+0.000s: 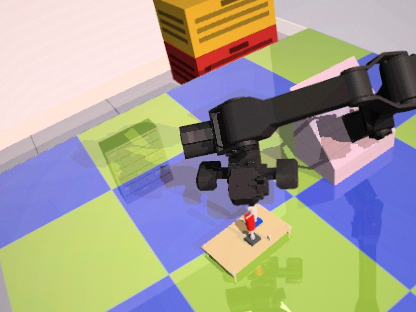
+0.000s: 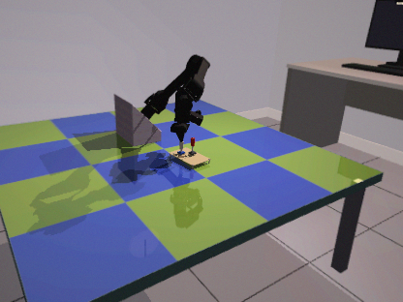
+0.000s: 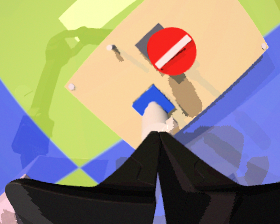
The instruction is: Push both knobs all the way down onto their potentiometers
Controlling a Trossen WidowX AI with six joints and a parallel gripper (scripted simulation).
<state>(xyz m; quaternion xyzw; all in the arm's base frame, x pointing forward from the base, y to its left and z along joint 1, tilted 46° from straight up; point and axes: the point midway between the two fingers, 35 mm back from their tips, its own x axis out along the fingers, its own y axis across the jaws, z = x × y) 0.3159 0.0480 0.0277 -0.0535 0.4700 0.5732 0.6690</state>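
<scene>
My gripper tip is now 30 mm short of the red knob, 40 mm to the right of it and 10 mm below it.
</scene>
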